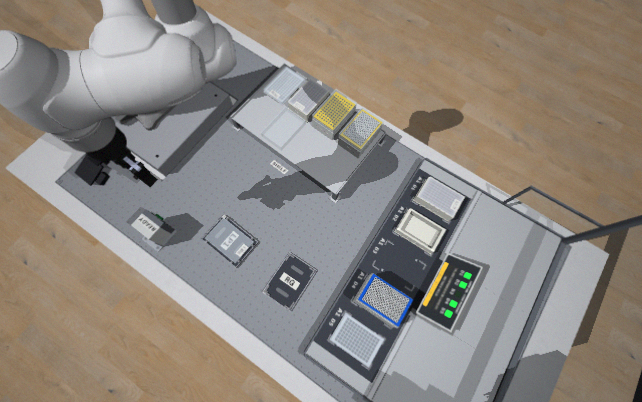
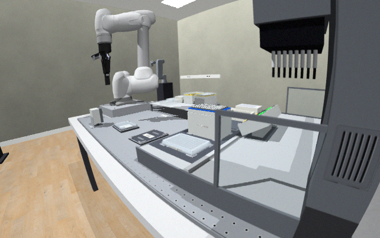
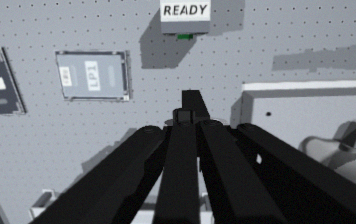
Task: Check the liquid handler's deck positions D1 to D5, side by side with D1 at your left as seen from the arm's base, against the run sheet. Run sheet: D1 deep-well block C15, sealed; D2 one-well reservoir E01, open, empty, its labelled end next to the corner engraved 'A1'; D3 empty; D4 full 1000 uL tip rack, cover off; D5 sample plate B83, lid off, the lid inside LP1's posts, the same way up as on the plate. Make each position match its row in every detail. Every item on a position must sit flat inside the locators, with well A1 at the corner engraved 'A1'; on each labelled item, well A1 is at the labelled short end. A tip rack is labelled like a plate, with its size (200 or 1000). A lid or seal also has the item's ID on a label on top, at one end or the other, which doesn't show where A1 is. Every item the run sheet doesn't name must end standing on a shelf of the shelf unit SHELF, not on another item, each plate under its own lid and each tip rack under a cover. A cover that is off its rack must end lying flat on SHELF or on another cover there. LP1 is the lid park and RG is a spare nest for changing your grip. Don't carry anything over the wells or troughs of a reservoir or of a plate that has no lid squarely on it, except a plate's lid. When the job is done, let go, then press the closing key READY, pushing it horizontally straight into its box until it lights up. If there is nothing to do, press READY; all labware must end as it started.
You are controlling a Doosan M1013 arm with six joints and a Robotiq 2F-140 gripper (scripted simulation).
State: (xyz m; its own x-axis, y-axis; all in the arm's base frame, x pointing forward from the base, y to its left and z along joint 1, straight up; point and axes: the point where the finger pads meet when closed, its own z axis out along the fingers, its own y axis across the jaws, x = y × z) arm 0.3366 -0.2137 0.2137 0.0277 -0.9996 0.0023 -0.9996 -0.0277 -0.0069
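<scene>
The ready box lies 200 mm below my hand and 80 mm to the right of it. The rest, counted from my hand: blue-rimmed tip rack 660 mm ahead, 150 mm below, 140 mm to the left; cream reservoir 650 mm ahead, 390 mm to the left, 210 mm below; shelf 470 mm to the left, 210 mm below, 150 mm ahead.
</scene>
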